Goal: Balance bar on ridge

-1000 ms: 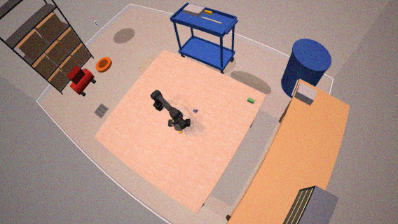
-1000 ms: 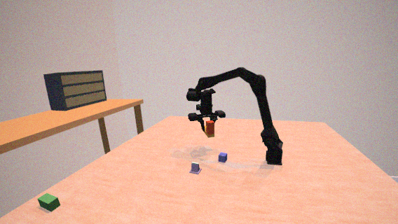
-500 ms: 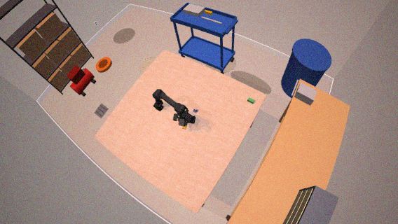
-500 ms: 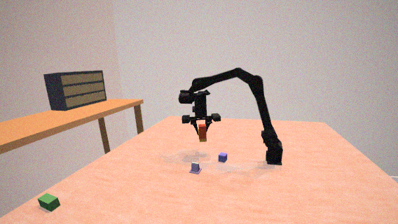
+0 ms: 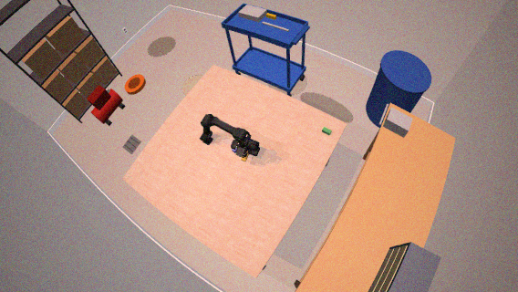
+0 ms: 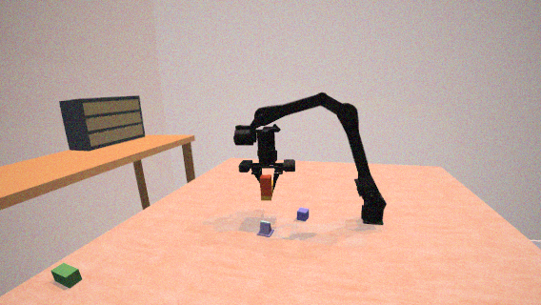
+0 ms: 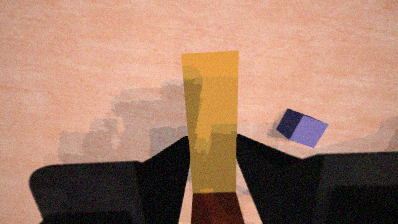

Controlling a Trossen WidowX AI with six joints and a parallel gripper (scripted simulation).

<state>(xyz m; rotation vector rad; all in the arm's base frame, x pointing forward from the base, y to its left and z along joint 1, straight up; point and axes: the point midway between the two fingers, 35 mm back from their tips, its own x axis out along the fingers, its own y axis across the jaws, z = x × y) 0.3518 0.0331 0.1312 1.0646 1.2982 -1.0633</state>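
My gripper tip is now 12 cm past the purple cube and 8 cm above it. Also, from my gripper tip: green block (39 cm ahead, 47 cm to the left, 8 cm below).
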